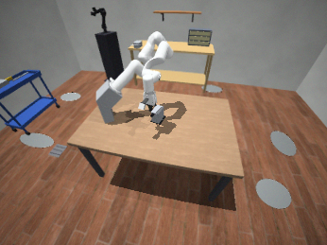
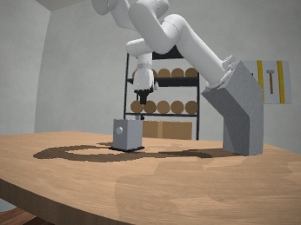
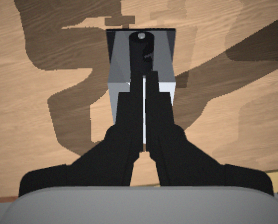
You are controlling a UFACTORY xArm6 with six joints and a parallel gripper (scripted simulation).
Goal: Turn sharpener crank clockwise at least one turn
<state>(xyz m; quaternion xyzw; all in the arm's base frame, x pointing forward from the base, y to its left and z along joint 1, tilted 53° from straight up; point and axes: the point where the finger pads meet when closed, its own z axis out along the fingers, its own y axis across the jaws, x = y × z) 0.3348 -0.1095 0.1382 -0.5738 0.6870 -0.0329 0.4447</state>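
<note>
Now: the crank knob 90 mm below my hand and 20 mm to the left of it.
</note>
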